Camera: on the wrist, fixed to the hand. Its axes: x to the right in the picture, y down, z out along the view.
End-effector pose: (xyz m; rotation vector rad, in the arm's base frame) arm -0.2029 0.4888 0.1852 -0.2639 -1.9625 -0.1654
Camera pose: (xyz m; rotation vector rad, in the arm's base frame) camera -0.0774 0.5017 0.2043 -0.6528 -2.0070 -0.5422
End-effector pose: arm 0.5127 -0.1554 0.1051 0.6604 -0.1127 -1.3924
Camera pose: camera 0.5980 -0.0852 0.0412 0.2070 0.0768 -1.3176
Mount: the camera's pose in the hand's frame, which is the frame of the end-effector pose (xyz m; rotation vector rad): -0.0287 0.0450 -0.1159 -0.4419 -0.1138 0.0824
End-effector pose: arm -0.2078 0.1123 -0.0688 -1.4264 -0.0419 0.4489
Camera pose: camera -0.2125 -0.0029 -0.1235 -1.8392 -0.1839 0.6146
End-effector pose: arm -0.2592 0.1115 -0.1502 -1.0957 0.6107 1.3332
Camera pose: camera -0.2816 -0.0092 -0.1850 -1.3461 0.2828 1.6377
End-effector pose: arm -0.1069 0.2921 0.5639 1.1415 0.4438 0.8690
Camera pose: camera -0.2225 0.3457 0.5578 0.7987 0.1009 0.9134
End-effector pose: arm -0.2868 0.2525 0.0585 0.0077 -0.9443 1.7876
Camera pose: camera -0.2621 0.2933 -0.0598 -0.2139 -1.4229 1.6309
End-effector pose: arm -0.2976 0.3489 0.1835 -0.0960 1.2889 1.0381
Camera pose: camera -0.4107 0.2900 0.1887 -0.3167 0.9505 1.3675
